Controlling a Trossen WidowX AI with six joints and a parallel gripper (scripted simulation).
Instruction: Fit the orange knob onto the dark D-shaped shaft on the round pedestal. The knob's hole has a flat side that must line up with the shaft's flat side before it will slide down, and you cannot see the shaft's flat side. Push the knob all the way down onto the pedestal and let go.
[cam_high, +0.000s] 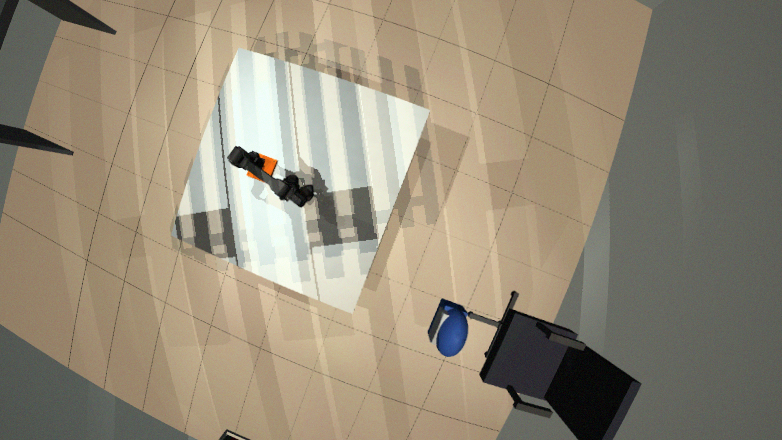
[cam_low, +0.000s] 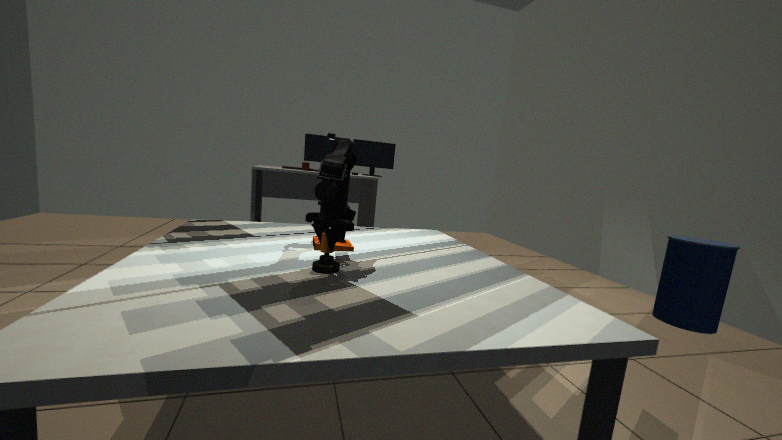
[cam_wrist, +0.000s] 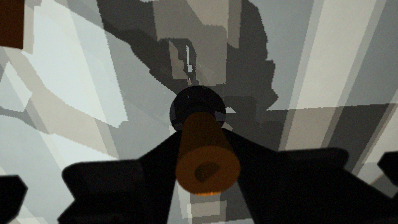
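Now: the round dark pedestal 40 mm below my gripper tip. Round my gripper tip: orange knob (20 mm above).
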